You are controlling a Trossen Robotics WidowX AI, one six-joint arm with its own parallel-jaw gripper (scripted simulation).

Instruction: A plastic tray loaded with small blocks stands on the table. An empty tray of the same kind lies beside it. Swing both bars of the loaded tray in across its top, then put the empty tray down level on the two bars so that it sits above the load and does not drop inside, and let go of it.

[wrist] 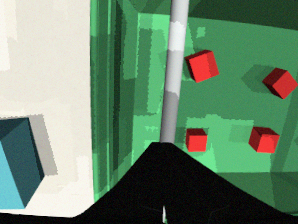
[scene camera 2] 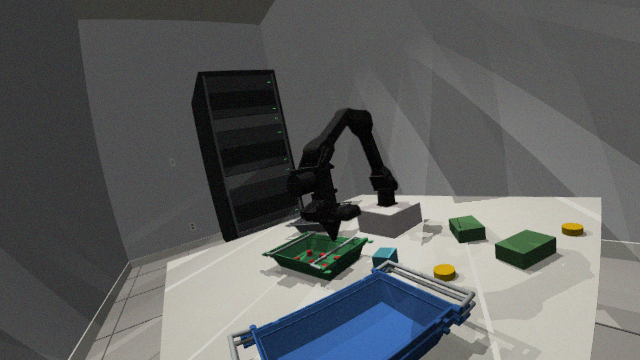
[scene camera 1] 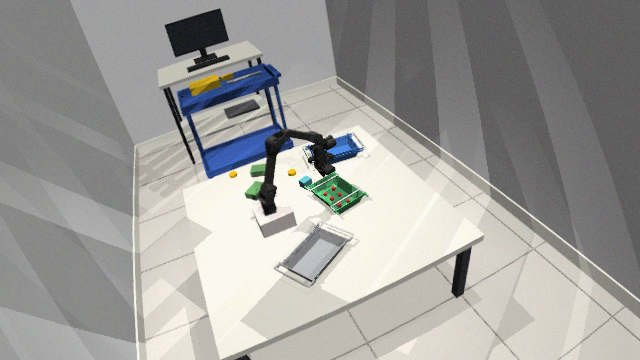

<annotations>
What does the gripper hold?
Nothing.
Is the gripper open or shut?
Shut.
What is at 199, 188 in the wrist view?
The gripper.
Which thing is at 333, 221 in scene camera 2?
The gripper.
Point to a grey tray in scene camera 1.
311, 257
</annotations>
